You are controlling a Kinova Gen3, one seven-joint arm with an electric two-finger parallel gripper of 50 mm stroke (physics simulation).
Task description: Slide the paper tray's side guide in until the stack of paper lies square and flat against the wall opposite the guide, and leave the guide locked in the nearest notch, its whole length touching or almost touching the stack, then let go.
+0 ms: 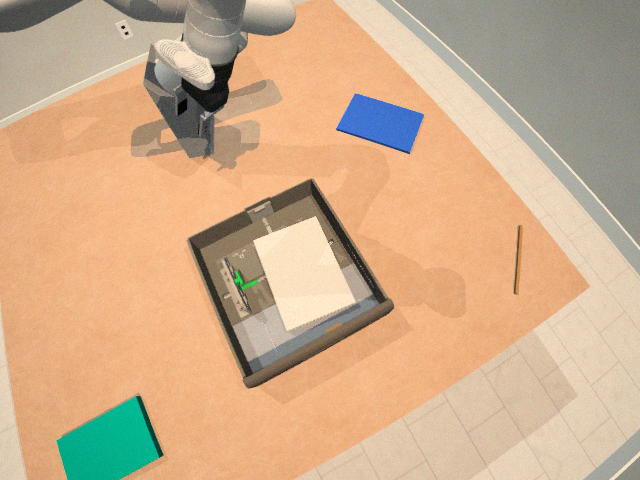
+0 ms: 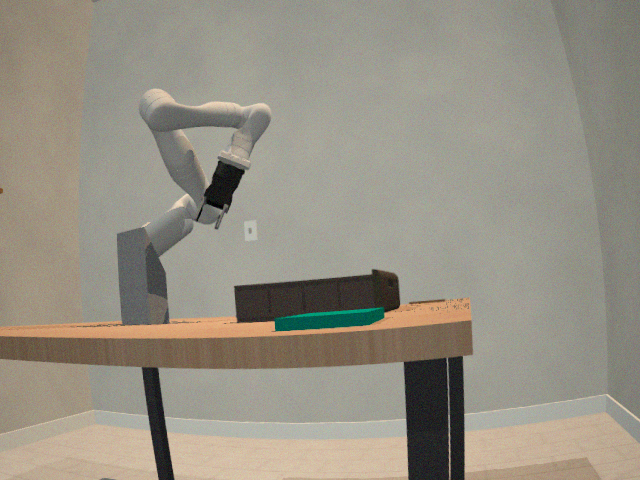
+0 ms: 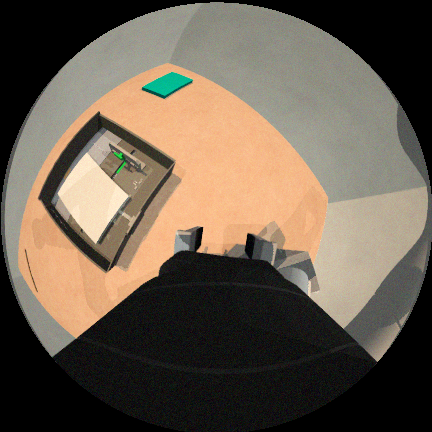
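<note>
The dark paper tray stands on the table. In it the cream paper stack lies slightly askew, with a gap to the wall opposite the guide that widens toward the tray's thick front edge. The grey side guide stands near the other side wall, apart from the stack. Its green part faces the stack. My gripper is open and empty, high above the table near the arm's base, away from the tray.
A blue slab lies beyond the tray, toward the wall-opposite-guide side. A green slab lies off the guide side. A thin brown stick lies near the table edge. The grey arm base stands behind the tray.
</note>
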